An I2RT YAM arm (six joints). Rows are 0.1 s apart.
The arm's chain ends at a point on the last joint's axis. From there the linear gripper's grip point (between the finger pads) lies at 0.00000 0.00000 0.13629 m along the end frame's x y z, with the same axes.
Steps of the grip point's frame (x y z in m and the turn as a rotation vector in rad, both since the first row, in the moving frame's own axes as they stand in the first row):
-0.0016, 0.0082, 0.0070, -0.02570, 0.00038, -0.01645
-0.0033, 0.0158, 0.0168, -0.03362, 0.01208, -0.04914
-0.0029, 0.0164, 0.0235, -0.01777, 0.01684, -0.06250
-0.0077, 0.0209, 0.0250, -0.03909, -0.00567, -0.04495
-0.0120, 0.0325, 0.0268, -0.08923, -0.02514, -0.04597
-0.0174, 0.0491, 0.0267, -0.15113, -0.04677, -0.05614
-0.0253, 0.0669, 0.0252, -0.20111, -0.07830, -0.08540
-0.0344, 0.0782, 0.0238, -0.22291, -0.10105, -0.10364
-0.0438, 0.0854, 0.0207, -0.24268, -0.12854, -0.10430
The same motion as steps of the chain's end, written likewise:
-0.0017, 0.0047, 0.0070, -0.02570, 0.00038, -0.01645
-0.0051, 0.0113, 0.0169, -0.03362, 0.01208, -0.04914
-0.0053, 0.0141, 0.0235, -0.01777, 0.01684, -0.06250
-0.0070, 0.0156, 0.0251, -0.03909, -0.00567, -0.04495
-0.0089, 0.0203, 0.0274, -0.08923, -0.02514, -0.04597
-0.0116, 0.0284, 0.0284, -0.15113, -0.04677, -0.05614
-0.0159, 0.0393, 0.0284, -0.20111, -0.07830, -0.08540
-0.0224, 0.0475, 0.0279, -0.22291, -0.10105, -0.10364
-0.0282, 0.0519, 0.0258, -0.24268, -0.12854, -0.10430

